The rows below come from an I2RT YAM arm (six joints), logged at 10 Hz.
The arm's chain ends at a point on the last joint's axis. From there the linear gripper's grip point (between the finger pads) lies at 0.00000 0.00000 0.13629 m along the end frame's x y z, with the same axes.
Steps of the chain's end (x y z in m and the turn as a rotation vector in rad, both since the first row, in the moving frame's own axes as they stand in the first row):
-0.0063, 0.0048, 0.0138, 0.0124, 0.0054, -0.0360
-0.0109, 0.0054, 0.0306, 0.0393, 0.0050, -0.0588
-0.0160, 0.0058, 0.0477, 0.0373, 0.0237, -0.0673
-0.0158, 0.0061, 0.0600, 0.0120, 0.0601, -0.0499
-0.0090, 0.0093, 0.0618, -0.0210, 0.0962, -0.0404
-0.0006, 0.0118, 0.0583, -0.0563, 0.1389, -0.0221
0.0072, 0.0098, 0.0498, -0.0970, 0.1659, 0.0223
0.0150, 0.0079, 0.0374, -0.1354, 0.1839, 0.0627
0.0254, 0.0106, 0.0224, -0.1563, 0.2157, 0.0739
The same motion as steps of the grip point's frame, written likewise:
-0.0056, 0.0031, 0.0138, 0.0124, 0.0054, -0.0360
-0.0104, 0.0000, 0.0305, 0.0393, 0.0050, -0.0588
-0.0129, 0.0006, 0.0476, 0.0373, 0.0237, -0.0673
-0.0077, 0.0043, 0.0597, 0.0120, 0.0601, -0.0499
0.0041, 0.0119, 0.0611, -0.0210, 0.0962, -0.0404
0.0183, 0.0192, 0.0568, -0.0563, 0.1389, -0.0221
0.0295, 0.0232, 0.0473, -0.0970, 0.1659, 0.0223
0.0393, 0.0270, 0.0339, -0.1354, 0.1839, 0.0627
0.0536, 0.0327, 0.0176, -0.1563, 0.2157, 0.0739

